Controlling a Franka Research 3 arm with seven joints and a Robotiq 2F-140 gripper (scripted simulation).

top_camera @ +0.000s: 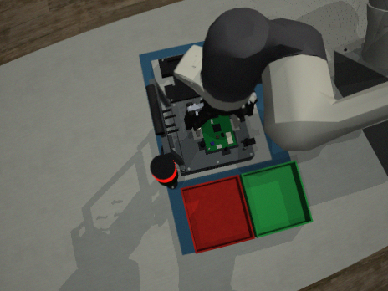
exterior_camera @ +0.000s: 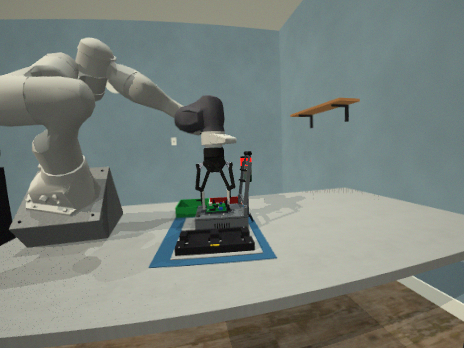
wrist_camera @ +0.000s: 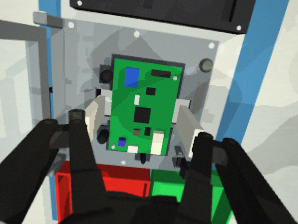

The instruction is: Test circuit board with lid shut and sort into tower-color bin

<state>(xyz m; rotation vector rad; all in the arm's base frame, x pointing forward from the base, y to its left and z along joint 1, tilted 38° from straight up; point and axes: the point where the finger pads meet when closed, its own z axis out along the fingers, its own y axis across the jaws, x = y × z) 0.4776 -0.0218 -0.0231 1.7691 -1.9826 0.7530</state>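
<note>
My hand is 20 mm above the green circuit board. From my hand the other things lie so: latch hook 50 mm behind, 70 mm to the left, 10 mm below; then clear lid 110 mm ahead, 20 mm to the right, 90 mm above; then tester plate 10 mm ahead, 20 mm below.
</note>
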